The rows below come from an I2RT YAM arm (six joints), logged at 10 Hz.
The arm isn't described. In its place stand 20 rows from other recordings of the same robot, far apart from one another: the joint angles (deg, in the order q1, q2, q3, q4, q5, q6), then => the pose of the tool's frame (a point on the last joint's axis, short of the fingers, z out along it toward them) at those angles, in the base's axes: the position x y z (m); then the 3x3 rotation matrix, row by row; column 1 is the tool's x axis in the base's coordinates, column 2 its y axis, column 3 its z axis.
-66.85 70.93 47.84 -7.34 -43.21 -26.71 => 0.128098 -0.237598 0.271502; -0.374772 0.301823 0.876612; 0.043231 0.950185 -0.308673; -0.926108 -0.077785 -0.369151
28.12 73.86 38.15 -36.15 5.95 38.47 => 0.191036 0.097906 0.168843; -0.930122 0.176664 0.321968; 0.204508 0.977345 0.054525; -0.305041 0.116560 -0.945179
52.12 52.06 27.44 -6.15 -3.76 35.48 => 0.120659 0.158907 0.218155; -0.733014 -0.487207 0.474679; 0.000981 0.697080 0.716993; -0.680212 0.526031 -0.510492
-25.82 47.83 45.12 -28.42 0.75 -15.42 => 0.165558 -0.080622 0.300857; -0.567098 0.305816 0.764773; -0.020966 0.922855 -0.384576; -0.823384 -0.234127 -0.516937
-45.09 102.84 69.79 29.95 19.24 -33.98 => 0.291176 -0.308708 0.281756; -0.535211 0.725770 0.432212; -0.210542 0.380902 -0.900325; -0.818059 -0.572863 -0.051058
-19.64 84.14 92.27 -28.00 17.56 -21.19 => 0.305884 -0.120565 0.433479; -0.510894 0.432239 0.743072; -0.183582 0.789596 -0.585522; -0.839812 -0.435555 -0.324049
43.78 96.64 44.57 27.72 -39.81 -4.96 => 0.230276 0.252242 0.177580; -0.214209 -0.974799 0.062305; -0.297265 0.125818 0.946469; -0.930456 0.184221 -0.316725
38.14 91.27 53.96 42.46 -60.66 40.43 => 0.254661 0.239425 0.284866; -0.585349 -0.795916 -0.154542; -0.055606 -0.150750 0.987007; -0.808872 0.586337 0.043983
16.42 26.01 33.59 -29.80 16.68 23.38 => 0.115841 0.023486 0.280186; -0.339270 0.129344 0.931754; 0.296312 0.954773 -0.024646; -0.892802 0.267728 -0.362252
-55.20 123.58 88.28 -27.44 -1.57 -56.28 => 0.258100 -0.369648 0.143422; -0.958422 0.029726 0.283803; -0.077869 0.929568 -0.360332; -0.274526 -0.367450 -0.888604
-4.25 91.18 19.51 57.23 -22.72 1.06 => 0.263200 -0.005771 0.137105; -0.254273 -0.299988 0.919430; 0.036007 0.947081 0.318968; -0.966462 0.114211 -0.230016
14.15 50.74 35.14 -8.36 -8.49 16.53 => 0.197338 0.055172 0.265467; -0.483515 -0.245168 0.840301; 0.168305 0.916024 0.364105; -0.859003 0.317477 -0.401649
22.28 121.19 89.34 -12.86 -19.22 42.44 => 0.433217 0.190164 0.185312; -0.868098 0.015341 0.496155; 0.332936 0.759359 0.559042; -0.368183 0.650491 -0.664306
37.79 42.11 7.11 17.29 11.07 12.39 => 0.133024 0.094498 0.166013; -0.332816 -0.394602 0.856460; 0.008393 0.906961 0.421131; -0.942954 0.147348 -0.298539
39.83 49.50 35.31 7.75 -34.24 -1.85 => 0.143489 0.145762 0.300758; -0.055135 -0.961152 0.270457; -0.080738 0.274273 0.958256; -0.995209 0.030997 -0.092724
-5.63 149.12 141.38 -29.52 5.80 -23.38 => 0.581336 -0.060923 0.209209; -0.623536 -0.076035 0.778088; -0.335242 0.925116 -0.178250; -0.706269 -0.371993 -0.602334
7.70 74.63 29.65 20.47 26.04 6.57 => 0.261904 0.019641 0.193352; -0.376895 0.320682 0.868972; 0.052779 0.944067 -0.325503; -0.924751 -0.076817 -0.372740
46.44 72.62 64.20 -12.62 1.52 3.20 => 0.203673 0.212808 0.349583; -0.286504 -0.692424 0.662166; -0.220304 0.720233 0.657823; -0.932406 0.042591 -0.358893
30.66 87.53 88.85 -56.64 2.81 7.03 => 0.271435 0.158882 0.352791; -0.761468 -0.395109 0.513863; -0.309301 0.918156 0.247634; -0.569649 0.029627 -0.821354
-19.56 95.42 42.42 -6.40 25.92 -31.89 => 0.272075 -0.113182 0.125510; -0.958493 0.005209 0.285070; -0.163696 0.808570 -0.565171; -0.233443 -0.588377 -0.774156
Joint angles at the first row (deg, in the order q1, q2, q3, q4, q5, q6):
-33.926 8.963 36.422 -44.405 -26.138 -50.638
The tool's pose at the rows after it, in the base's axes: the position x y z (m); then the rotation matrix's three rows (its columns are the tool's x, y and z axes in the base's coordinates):
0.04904 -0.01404 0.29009; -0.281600 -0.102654 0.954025; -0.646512 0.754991 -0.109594; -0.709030 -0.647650 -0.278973
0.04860 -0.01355 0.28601; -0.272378 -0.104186 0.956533; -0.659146 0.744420 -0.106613; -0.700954 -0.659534 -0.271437
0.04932 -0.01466 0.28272; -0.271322 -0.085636 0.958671; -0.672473 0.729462 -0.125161; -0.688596 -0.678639 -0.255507
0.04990 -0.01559 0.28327; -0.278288 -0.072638 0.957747; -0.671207 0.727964 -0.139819; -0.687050 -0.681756 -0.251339
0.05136 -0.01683 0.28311; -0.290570 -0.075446 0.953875; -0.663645 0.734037 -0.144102; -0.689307 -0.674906 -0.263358
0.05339 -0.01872 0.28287; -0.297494 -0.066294 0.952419; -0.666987 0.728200 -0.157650; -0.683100 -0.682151 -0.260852
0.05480 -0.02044 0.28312; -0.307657 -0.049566 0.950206; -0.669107 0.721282 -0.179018; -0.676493 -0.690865 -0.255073
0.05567 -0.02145 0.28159; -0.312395 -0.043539 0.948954; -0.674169 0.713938 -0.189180; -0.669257 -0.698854 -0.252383
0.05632 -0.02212 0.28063; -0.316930 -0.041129 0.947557; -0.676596 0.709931 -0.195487; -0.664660 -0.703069 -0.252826
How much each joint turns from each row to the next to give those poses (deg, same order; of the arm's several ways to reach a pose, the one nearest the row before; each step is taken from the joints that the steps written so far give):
0.006 0.171 0.597 -1.594 -0.057 0.012
0.076 -1.104 -1.076 0.450 -0.175 -0.667
-0.046 -0.942 -1.252 1.500 0.860 -0.535
0.008 0.115 -0.067 0.568 0.811 0.190
-0.033 0.710 0.093 -0.129 0.329 0.139
-0.016 0.414 -0.342 1.019 0.740 -0.250
0.080 0.241 -0.263 1.035 1.257 -0.087
-0.063 -0.118 -0.521 0.635 0.505 -0.412
0.044 0.011 -0.285 0.313 0.413 -0.255

